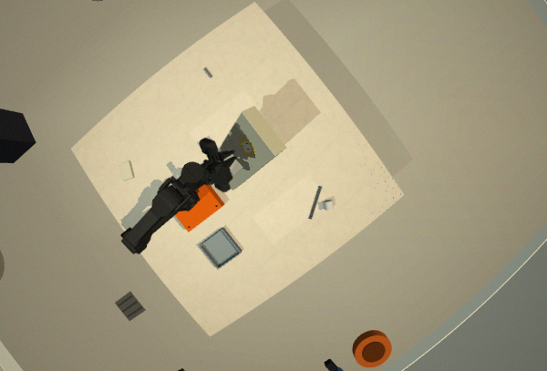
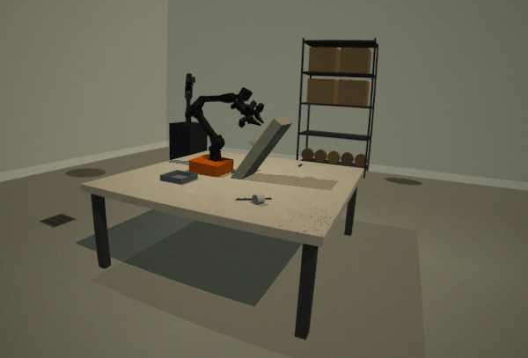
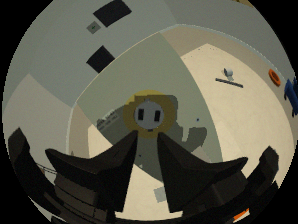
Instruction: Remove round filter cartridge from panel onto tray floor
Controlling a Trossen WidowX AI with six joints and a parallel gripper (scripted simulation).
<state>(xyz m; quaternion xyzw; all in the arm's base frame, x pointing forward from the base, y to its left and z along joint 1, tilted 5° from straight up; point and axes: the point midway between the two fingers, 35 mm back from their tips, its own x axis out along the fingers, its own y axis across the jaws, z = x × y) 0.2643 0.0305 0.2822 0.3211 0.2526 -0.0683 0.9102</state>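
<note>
The white filter cartridge lies 6 cm ahead of my gripper tip and 5 cm below it. From my gripper tip the other things lie so: grey tray: 36 cm behind, 31 cm to the right, 31 cm below; then small pale block: 56 cm behind, 29 cm to the left, 31 cm below.
</note>
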